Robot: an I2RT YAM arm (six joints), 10 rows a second.
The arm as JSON. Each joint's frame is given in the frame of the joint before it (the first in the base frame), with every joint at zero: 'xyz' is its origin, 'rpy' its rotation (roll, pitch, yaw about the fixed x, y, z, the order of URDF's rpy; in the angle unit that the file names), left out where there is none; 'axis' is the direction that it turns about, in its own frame. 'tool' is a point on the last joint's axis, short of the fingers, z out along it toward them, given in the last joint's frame.
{
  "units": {
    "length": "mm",
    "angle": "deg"
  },
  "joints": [
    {
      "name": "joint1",
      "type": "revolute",
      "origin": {
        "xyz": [
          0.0,
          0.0,
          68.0
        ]
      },
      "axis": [
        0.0,
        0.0,
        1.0
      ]
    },
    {
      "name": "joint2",
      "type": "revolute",
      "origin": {
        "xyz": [
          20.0,
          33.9,
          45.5
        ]
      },
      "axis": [
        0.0,
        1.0,
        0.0
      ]
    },
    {
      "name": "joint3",
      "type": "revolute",
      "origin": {
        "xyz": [
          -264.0,
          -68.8,
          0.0
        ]
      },
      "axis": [
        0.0,
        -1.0,
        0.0
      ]
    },
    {
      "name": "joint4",
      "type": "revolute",
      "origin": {
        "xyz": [
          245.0,
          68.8,
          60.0
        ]
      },
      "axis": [
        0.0,
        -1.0,
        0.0
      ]
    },
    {
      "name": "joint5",
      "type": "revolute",
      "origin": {
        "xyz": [
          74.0,
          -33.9,
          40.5
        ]
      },
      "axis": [
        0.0,
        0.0,
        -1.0
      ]
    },
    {
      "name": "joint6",
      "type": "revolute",
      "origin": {
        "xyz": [
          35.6,
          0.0,
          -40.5
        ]
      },
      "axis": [
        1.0,
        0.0,
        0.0
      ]
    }
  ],
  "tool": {
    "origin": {
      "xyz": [
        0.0,
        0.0,
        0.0
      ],
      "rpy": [
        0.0,
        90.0,
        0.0
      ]
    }
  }
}
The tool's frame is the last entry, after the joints.
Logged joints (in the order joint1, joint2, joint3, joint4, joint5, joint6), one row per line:
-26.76, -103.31, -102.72, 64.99, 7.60, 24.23
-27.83, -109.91, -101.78, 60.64, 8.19, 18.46
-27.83, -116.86, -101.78, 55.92, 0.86, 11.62
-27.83, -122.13, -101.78, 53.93, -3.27, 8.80
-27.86, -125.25, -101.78, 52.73, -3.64, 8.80
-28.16, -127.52, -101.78, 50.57, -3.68, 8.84
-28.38, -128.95, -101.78, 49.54, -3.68, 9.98
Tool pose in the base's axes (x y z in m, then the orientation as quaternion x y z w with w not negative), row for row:
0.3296, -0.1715, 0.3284, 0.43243, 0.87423, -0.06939, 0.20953
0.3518, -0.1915, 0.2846, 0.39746, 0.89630, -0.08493, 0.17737
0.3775, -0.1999, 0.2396, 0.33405, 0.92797, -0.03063, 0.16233
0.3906, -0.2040, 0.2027, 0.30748, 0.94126, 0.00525, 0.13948
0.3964, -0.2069, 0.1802, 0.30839, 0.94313, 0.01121, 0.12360
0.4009, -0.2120, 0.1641, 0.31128, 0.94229, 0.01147, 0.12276
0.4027, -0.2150, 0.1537, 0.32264, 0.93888, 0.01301, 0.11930
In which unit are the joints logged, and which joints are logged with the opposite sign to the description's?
The joints are logged in degrees. Opposite sign: joint2, joint3, joint4.
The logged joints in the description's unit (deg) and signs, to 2 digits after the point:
-26.76, 103.31, 102.72, -64.99, 7.60, 24.23
-27.83, 109.91, 101.78, -60.64, 8.19, 18.46
-27.83, 116.86, 101.78, -55.92, 0.86, 11.62
-27.83, 122.13, 101.78, -53.93, -3.27, 8.80
-27.86, 125.25, 101.78, -52.73, -3.64, 8.80
-28.16, 127.52, 101.78, -50.57, -3.68, 8.84
-28.38, 128.95, 101.78, -49.54, -3.68, 9.98

